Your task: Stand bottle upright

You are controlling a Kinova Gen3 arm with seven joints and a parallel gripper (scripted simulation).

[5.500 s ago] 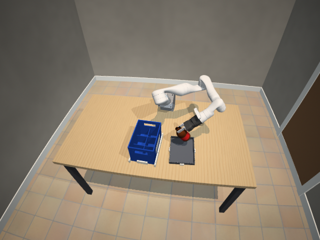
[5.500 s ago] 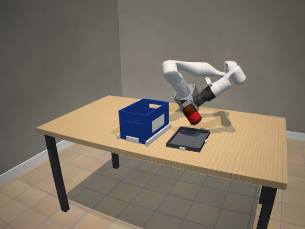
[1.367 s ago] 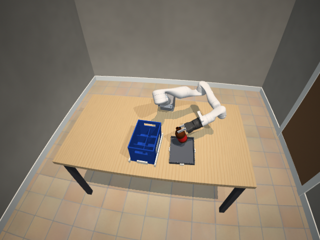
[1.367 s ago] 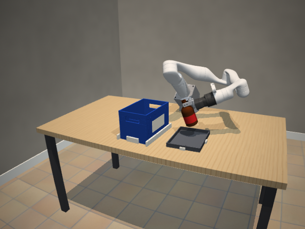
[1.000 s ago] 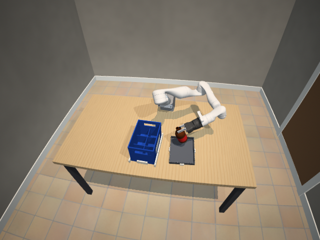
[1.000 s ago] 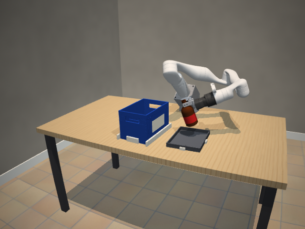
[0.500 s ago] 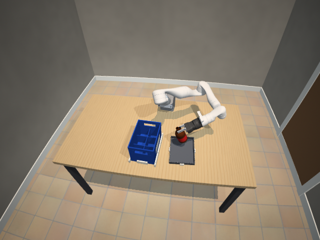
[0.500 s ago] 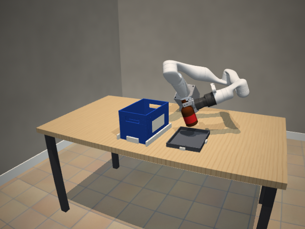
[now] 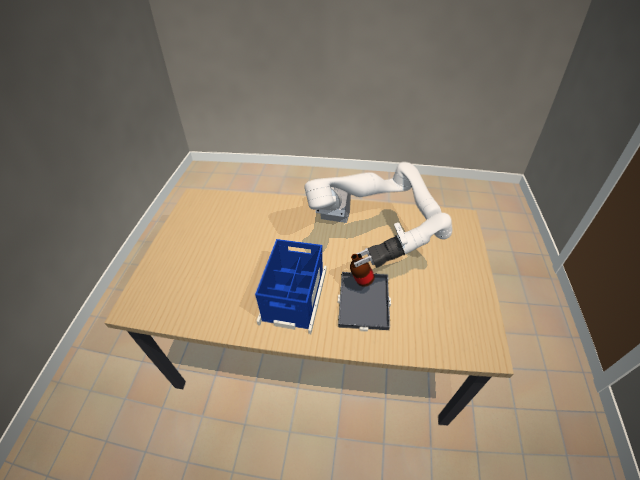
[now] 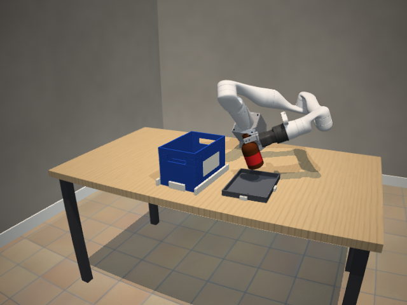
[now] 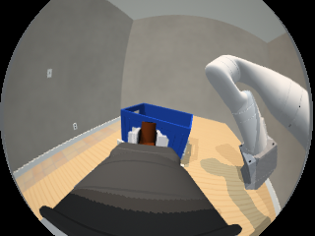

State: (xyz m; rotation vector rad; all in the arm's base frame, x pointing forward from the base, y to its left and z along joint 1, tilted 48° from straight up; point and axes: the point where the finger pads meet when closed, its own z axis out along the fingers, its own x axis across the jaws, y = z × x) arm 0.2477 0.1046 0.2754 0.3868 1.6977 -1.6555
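The brown bottle lies 5 cm below my hand and 1 cm to the left of it. Round my hand: blue crate: 24 cm to the right, 12 cm below, 3 cm behind; dark grey tray: 19 cm below, 5 cm ahead, 3 cm to the left.
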